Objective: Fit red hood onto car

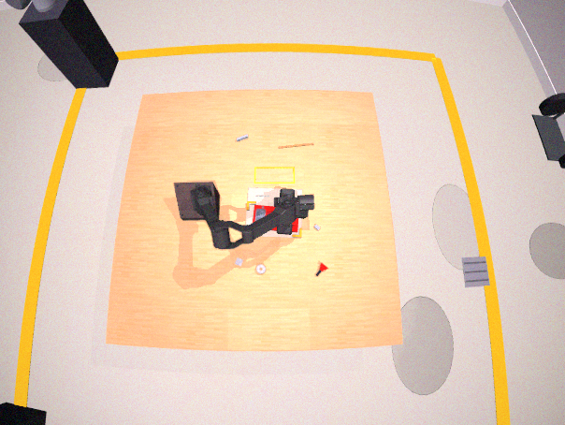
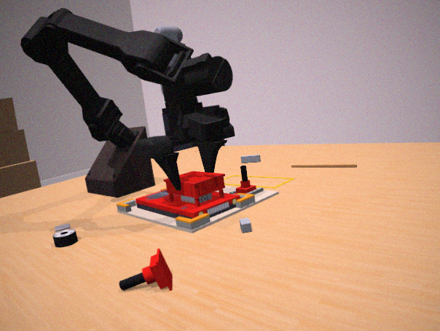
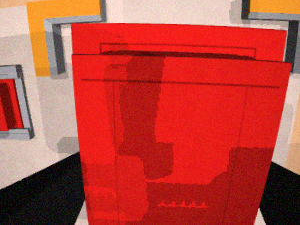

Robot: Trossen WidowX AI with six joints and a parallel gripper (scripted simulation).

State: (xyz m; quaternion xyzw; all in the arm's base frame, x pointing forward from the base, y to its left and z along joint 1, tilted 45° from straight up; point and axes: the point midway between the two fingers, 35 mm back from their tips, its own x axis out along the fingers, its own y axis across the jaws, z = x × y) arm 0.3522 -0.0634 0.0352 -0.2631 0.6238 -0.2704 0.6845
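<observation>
My gripper tip is now 10 mm below the red hood. The rest, counted from my gripper tip: grey engine block: 30 mm below; thin rod: 40 mm ahead, 380 mm to the left, 50 mm below; black wheel: 90 mm behind, 220 mm to the right, 40 mm below.
</observation>
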